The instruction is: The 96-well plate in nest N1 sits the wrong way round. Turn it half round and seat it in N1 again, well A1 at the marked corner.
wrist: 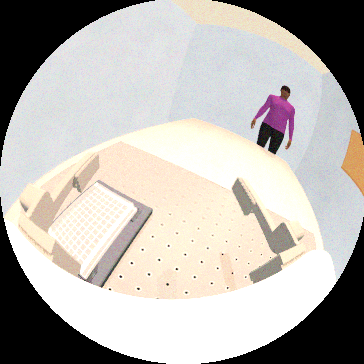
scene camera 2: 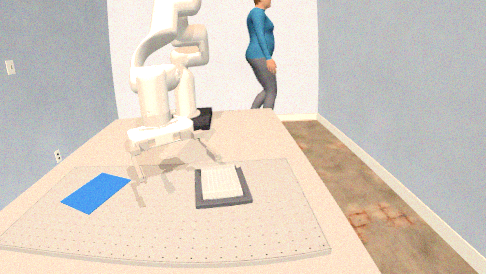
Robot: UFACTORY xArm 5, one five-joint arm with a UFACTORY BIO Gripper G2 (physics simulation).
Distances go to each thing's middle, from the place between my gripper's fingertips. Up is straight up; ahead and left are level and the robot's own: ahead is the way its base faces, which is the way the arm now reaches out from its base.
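Labels:
White 96-well plate [scene camera 2: 222, 181]: 7 cm below my hand, 8 cm behind, 6 cm to the left. Dark grey nest N1 [scene camera 2: 230, 201]: 9 cm below my hand, 6 cm to the left, 8 cm behind. Flat blue rectangle [scene camera 2: 89, 197]: 27 cm to the right of my hand, 9 cm below, 4 cm behind. Of the things named here, going by their middles, flat blue rectangle farthest from my hand.

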